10 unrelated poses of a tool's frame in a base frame.
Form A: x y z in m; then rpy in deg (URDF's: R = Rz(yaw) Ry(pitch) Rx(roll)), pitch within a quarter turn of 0, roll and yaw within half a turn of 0.
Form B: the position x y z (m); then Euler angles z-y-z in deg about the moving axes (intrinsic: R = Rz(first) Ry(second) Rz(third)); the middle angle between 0 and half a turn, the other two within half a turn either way. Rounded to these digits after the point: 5 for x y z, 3 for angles.
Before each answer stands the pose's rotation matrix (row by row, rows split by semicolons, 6 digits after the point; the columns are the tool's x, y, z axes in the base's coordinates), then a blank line. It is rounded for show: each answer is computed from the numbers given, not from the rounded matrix.
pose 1, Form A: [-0.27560, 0.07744, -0.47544, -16.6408, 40.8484, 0.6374]
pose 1, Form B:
0.756396 -0.197951 0.623443; 0.008415 0.955976 0.293324; -0.654060 -0.216623 0.724762

[-0.27560, 0.07744, -0.47544, 25.197, 43.551, -18.325]
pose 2, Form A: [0.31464, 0.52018, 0.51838, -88.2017, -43.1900, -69.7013]
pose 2, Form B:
0.252931 0.266750 0.929984; -0.683809 -0.630713 0.366888; 0.684420 -0.728729 0.022880

[0.31464, 0.52018, 0.51838, 21.530, 88.689, -133.204]
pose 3, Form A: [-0.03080, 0.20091, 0.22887, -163.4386, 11.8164, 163.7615]
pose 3, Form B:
-0.939760 0.324077 0.108742; 0.273710 0.903953 -0.328559; -0.204776 -0.279002 -0.938203

[-0.03080, 0.20091, 0.22887, -71.687, 159.752, -53.723]
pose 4, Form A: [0.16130, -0.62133, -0.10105, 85.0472, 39.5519, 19.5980]
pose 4, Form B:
0.726381 0.568690 0.385958; 0.258624 0.294123 -0.920112; -0.636777 0.768169 0.066568

[0.16130, -0.62133, -0.10105, -67.243, 86.183, 50.343]
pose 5, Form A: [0.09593, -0.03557, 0.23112, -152.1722, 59.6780, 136.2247]
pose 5, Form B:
-0.364538 0.902783 0.228244; 0.349278 0.359778 -0.865197; -0.863202 -0.235676 -0.446474

[0.09593, -0.03557, 0.23112, -75.222, 116.518, -15.271]
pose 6, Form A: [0.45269, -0.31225, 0.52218, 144.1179, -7.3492, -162.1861]
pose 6, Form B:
-0.944234 -0.176489 -0.277981; -0.303413 0.794315 0.526311; 0.127916 0.581304 -0.803569

[0.45269, -0.31225, 0.52218, 117.842, 143.472, 102.410]
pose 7, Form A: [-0.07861, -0.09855, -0.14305, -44.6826, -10.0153, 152.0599]
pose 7, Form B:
-0.869976 -0.441180 -0.220233; 0.461408 -0.570837 -0.679152; 0.173911 -0.692463 0.700178

[-0.07861, -0.09855, -0.14305, -107.967, 45.559, -104.098]
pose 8, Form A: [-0.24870, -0.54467, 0.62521, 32.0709, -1.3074, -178.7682]
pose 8, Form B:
-0.999509 0.030329 0.007916; -0.021492 -0.846935 0.531261; 0.022816 0.530830 0.847171

[-0.24870, -0.54467, 0.62521, 89.146, 32.095, 92.461]
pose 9, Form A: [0.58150, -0.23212, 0.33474, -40.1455, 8.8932, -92.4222]
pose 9, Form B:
-0.041755 0.767939 0.639161; -0.987095 0.067276 -0.145315; -0.154593 -0.636980 0.755220

[0.58150, -0.23212, 0.33474, -12.809, 40.955, -76.358]
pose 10, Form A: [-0.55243, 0.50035, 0.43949, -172.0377, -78.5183, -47.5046]
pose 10, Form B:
0.134468 -0.638520 0.757767; -0.146769 -0.769111 -0.622035; 0.979988 -0.027573 -0.197136

[-0.55243, 0.50035, 0.43949, -39.382, 101.370, -178.388]
